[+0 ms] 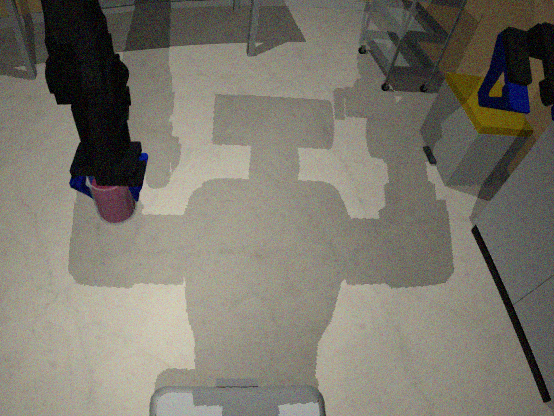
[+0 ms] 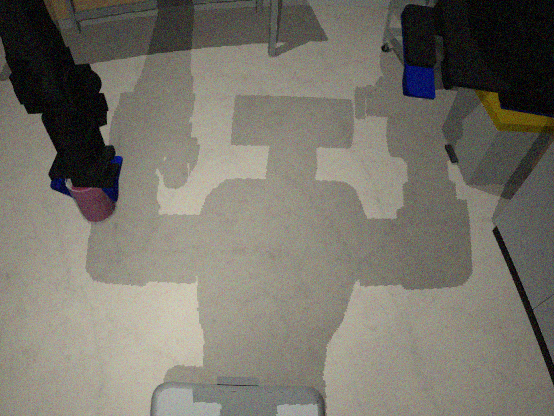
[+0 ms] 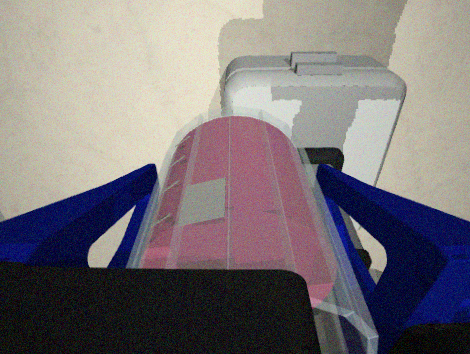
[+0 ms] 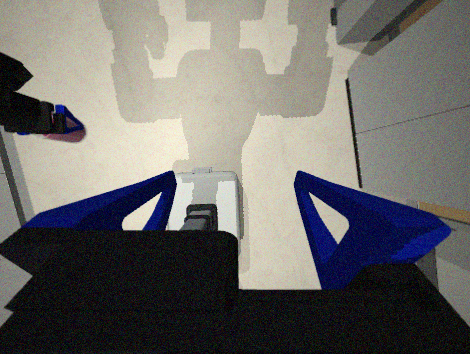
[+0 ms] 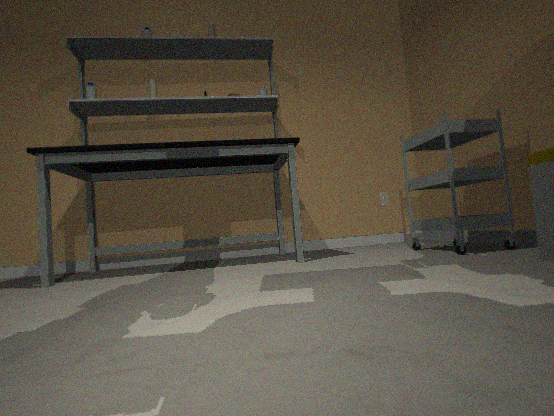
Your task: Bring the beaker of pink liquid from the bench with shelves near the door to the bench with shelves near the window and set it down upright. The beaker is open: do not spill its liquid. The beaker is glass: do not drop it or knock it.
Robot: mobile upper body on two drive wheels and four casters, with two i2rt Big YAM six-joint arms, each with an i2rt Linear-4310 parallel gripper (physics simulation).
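Note:
The glass beaker of pink liquid [image 1: 115, 206] [image 2: 95, 206] [image 3: 245, 200] [image 4: 72, 136] is held over the floor and looks about upright. A pale label and marks show on its side. My left gripper [image 1: 111, 192] [image 3: 236, 175] is shut on it, one blue finger on each side. My right gripper [image 4: 235, 177] is open with its fingers wide apart, away from the beaker at the right. A bench with shelves [image 5: 296, 200] stands ahead against the wall. Whether it is the window or the door bench, I cannot tell.
A wheeled cart [image 1: 400, 45] [image 5: 449, 150] stands right of the bench. A grey box with a yellow top [image 1: 492, 122] [image 2: 520, 122] [image 5: 542, 157] stands at the right, near a grey cabinet [image 1: 525, 240] [image 4: 410, 100]. Bottles [image 5: 91, 91] stand on the bench's shelves.

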